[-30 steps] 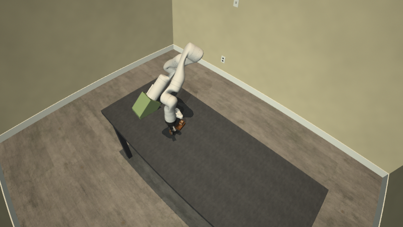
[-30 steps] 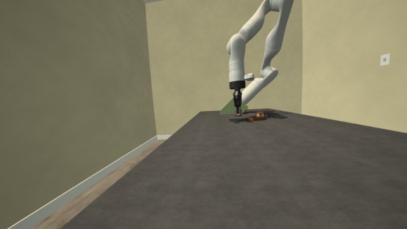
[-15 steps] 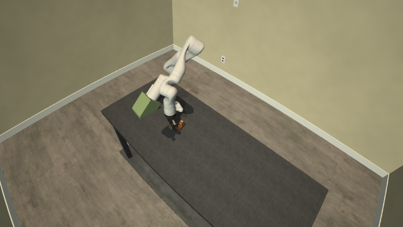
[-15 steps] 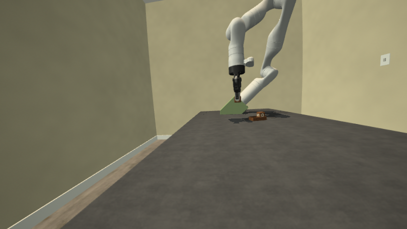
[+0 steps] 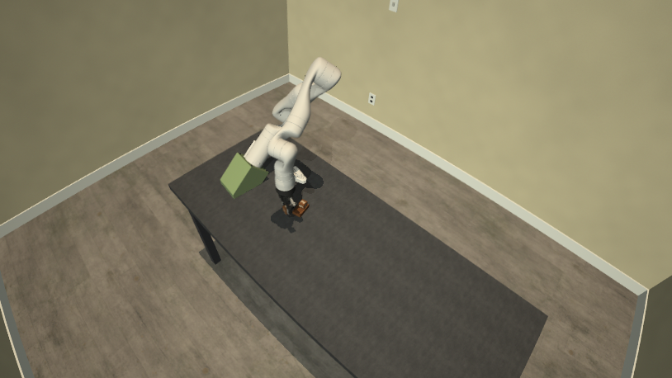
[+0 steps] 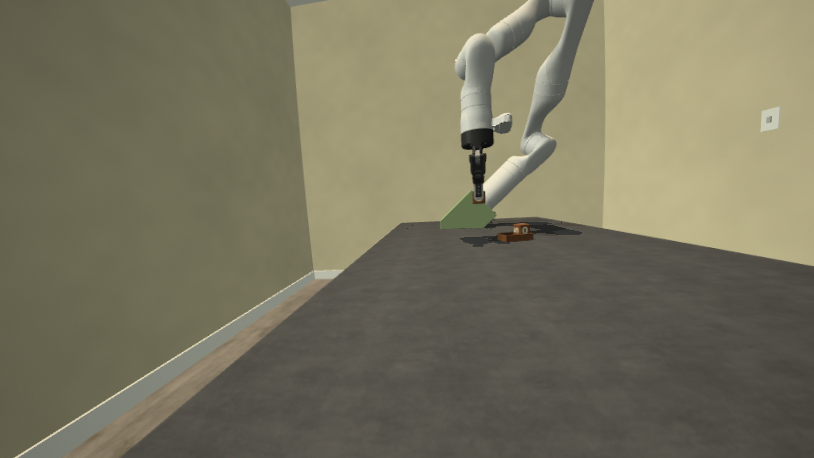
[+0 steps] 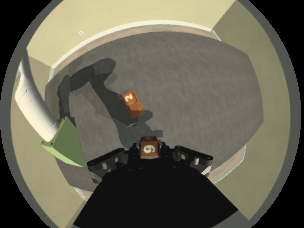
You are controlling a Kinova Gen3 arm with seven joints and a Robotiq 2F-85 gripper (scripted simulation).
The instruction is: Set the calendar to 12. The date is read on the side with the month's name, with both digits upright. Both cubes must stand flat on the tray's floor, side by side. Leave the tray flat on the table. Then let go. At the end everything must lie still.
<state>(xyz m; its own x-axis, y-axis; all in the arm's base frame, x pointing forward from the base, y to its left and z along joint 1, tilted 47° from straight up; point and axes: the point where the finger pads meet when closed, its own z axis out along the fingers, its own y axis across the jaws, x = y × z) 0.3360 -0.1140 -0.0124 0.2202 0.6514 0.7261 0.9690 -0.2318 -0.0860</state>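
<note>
The brown calendar tray lies 20 mm behind my hand, 100 mm to the left of it and 120 mm below it.
</note>
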